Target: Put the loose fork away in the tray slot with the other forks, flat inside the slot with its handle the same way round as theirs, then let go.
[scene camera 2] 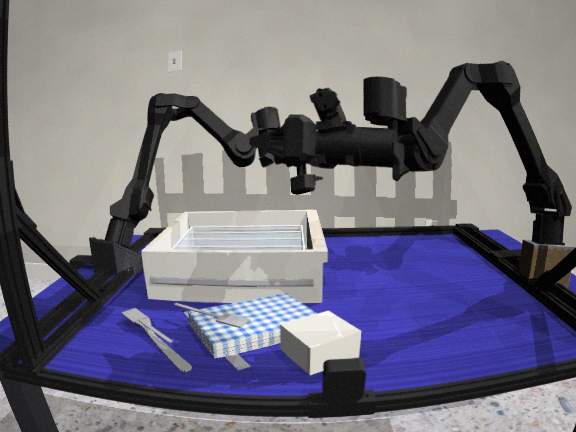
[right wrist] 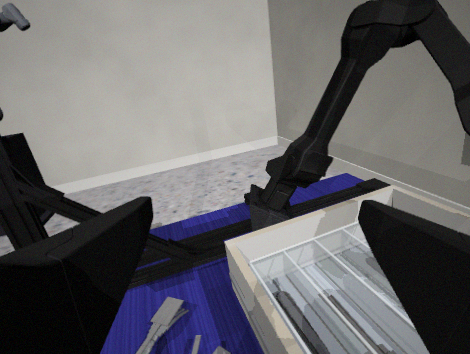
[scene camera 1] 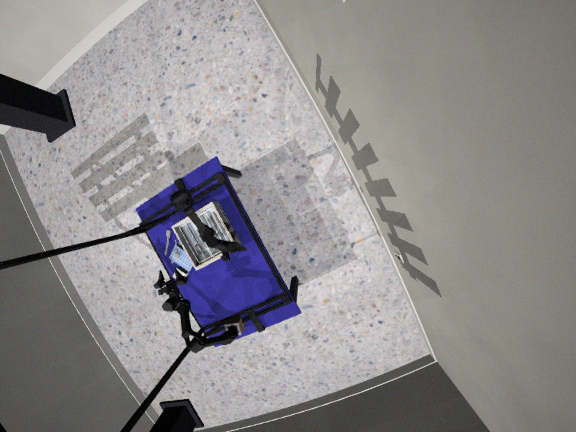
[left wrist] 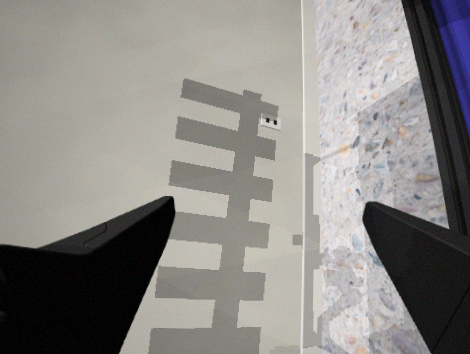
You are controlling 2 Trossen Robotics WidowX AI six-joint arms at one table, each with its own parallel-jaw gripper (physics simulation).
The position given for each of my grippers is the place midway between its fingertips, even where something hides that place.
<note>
My left gripper (left wrist: 268, 208) is open, with nothing in its grasp. My right gripper (scene camera 2: 262, 144) is open and holds nothing. Also in view: a cream block (scene camera 2: 310, 341). Also in view: a cutlery tray (scene camera 2: 266, 237).
My right gripper is seen too in the right wrist view (right wrist: 257, 208). The cutlery tray also shows in the right wrist view (right wrist: 340, 263) and in scene camera 1 (scene camera 1: 207, 252). The right wrist view misses the cream block: it is out of frame. The left wrist view does not show the cream block: it is out of frame.
</note>
